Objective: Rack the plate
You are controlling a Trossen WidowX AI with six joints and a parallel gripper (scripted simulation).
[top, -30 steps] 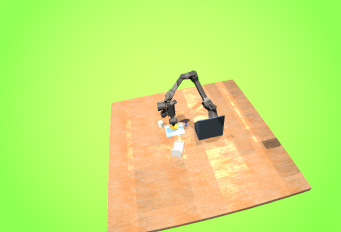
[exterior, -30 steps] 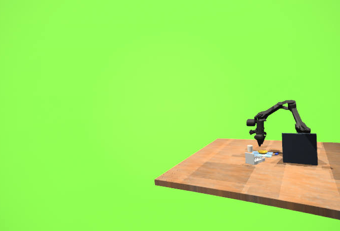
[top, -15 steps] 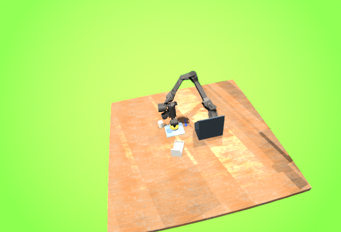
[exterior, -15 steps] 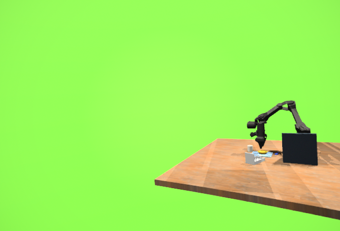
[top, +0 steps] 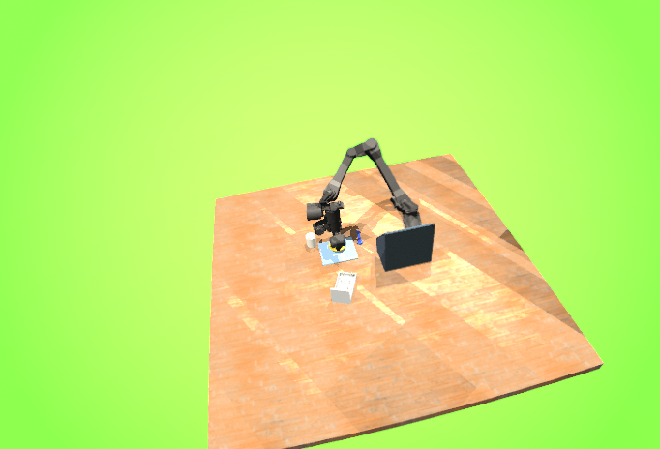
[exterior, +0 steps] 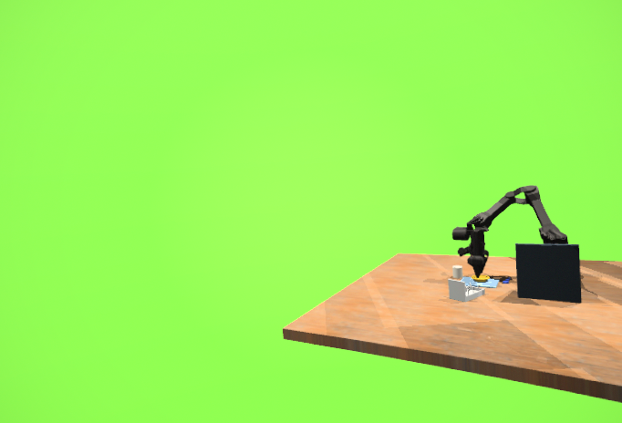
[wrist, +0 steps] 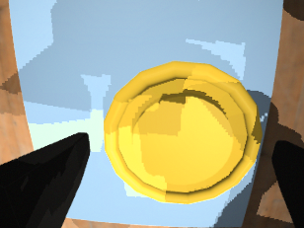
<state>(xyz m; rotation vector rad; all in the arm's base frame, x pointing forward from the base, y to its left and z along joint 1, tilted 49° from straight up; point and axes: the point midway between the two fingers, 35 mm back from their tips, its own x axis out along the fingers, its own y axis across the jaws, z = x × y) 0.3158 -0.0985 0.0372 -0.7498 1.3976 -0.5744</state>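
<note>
Now: the yellow plate 10 mm below my gripper tip. From my gripper tip the other things lie so: light blue mat 20 mm to the left, 30 mm below; white cup 110 mm ahead, 40 mm to the right; blue utensil 100 mm behind, 30 mm to the right, 20 mm below.
</note>
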